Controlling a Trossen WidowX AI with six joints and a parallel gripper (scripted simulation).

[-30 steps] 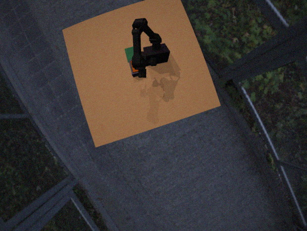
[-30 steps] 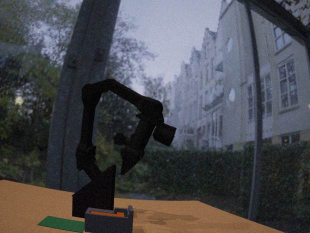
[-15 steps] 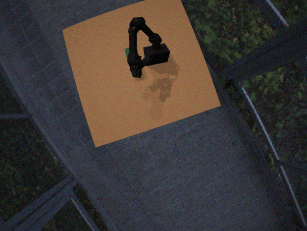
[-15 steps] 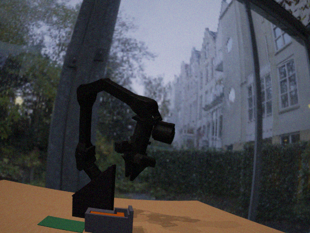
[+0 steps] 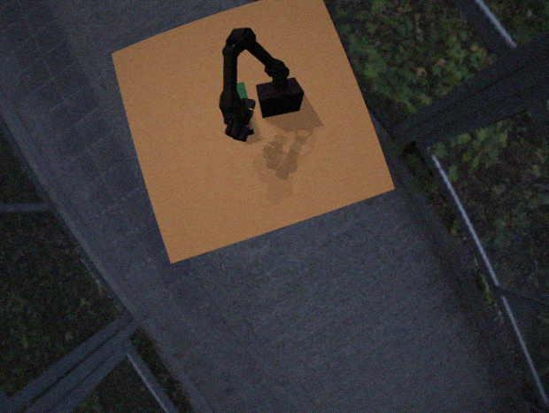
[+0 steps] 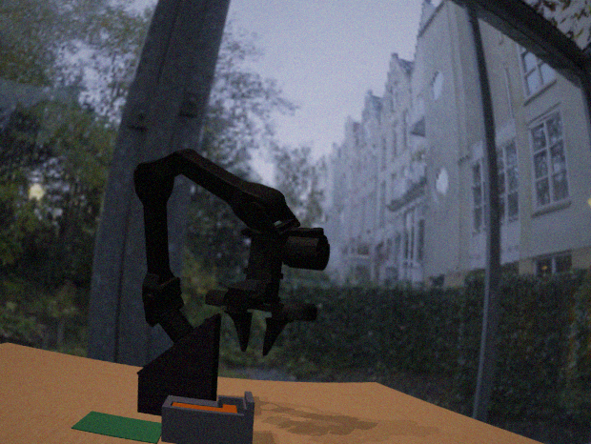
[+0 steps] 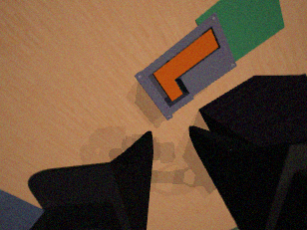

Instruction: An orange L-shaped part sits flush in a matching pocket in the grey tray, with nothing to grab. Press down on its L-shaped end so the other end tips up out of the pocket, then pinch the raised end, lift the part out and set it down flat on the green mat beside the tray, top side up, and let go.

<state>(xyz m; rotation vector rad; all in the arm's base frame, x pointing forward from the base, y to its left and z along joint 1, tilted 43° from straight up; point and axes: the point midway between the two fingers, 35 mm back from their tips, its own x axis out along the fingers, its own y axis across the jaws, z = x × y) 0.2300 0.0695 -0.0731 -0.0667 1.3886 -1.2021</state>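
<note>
My gripper tip is 1 cm short of the orange L-shaped part, 7 cm to the left of it and 12 cm above it. From my gripper tip the other things lie so: green mat (2 cm behind, 23 cm to the right, 18 cm below).
</note>
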